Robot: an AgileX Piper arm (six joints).
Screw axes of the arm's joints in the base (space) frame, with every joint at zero. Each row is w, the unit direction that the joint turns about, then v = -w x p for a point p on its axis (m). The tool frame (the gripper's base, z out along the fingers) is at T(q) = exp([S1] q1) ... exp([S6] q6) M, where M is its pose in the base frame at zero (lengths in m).
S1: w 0 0 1 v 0 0 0
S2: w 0 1 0 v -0.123 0 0
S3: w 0 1 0 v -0.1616 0 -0.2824
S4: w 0.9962 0 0.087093 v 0 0.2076 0
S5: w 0 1 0 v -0.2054 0 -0.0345
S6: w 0.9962 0 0.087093 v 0 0.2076 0
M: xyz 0.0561 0 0.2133 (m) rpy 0 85 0 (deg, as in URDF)
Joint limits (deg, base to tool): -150..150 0..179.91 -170..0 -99.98..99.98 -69.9..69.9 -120..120
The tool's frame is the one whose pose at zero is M.
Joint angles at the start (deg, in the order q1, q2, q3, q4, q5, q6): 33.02 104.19 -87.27 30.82 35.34 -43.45
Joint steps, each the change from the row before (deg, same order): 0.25 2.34 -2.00 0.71 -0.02 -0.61; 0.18 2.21 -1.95 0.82 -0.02 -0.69; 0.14 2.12 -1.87 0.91 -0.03 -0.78; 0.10 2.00 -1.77 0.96 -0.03 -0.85; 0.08 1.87 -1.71 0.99 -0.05 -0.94; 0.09 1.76 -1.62 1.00 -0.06 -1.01; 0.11 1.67 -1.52 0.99 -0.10 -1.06; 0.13 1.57 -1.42 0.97 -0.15 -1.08; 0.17 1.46 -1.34 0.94 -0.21 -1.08
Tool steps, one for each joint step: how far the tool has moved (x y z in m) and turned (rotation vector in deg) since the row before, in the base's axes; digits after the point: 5 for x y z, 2 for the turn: 0.00718 0.00755 -0.00608 0.15 0.26 0.49; 0.00687 0.00691 -0.00573 0.25 0.20 0.45; 0.00653 0.00645 -0.00578 0.30 0.17 0.43; 0.00613 0.00588 -0.00567 0.33 0.14 0.42; 0.00573 0.00545 -0.00520 0.36 0.01 0.44; 0.00520 0.00521 -0.00501 0.36 -0.06 0.48; 0.00471 0.00505 -0.00499 0.35 -0.12 0.50; 0.00423 0.00488 -0.00484 0.34 -0.19 0.50; 0.00368 0.00485 -0.00447 0.35 -0.28 0.50
